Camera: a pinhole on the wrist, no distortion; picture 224 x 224 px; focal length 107.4 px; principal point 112.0 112.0 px. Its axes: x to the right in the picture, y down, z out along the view. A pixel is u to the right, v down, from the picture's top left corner.
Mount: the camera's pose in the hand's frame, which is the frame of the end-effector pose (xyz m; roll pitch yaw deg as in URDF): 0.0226 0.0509 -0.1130 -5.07 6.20 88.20
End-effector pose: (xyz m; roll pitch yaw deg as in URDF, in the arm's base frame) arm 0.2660 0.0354 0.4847 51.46 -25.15 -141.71
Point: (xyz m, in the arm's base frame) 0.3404 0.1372 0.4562
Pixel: 63.4 198.5
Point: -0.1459 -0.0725 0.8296
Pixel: outside the picture
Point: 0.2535 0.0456 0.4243
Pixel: outside the picture
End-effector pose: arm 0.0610 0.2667 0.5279 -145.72 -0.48 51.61
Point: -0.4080 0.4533 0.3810
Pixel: 15.6 138.2
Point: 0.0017 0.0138 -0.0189
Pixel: 166.6 155.4
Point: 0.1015 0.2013 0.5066
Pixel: 122.6 158.5
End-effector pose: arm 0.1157 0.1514 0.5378 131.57 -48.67 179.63
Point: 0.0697 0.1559 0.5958
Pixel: 54.0 47.4
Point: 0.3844 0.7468 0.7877
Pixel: outside the picture
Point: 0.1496 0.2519 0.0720
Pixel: 42.9 211.4
